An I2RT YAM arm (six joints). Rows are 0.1 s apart.
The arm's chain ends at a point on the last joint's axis. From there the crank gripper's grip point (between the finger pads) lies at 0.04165 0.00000 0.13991 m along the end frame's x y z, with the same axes.
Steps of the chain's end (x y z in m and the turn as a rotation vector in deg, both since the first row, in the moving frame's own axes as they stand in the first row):
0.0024, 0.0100, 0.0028, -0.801, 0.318, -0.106
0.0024, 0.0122, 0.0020, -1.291, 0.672, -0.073
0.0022, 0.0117, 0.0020, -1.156, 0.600, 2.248
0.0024, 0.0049, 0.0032, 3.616, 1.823, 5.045
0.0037, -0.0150, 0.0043, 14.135, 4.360, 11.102
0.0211, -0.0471, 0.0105, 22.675, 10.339, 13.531
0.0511, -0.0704, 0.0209, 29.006, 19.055, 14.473
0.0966, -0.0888, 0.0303, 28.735, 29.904, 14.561
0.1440, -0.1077, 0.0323, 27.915, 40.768, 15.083
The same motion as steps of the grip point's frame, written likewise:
0.0032, 0.0119, 0.0026, -0.801, 0.318, -0.106
0.0040, 0.0153, 0.0015, -1.291, 0.672, -0.073
0.0036, 0.0162, 0.0015, -1.156, 0.600, 2.248
0.0070, 0.0000, 0.0016, 3.616, 1.823, 5.045
0.0166, -0.0396, -0.0025, 14.135, 4.360, 11.102
0.0499, -0.0864, -0.0078, 22.675, 10.339, 13.531
0.0995, -0.1174, -0.0142, 29.006, 19.055, 14.473
0.1645, -0.1287, -0.0217, 28.735, 29.904, 14.561
0.2278, -0.1385, -0.0396, 27.915, 40.768, 15.083

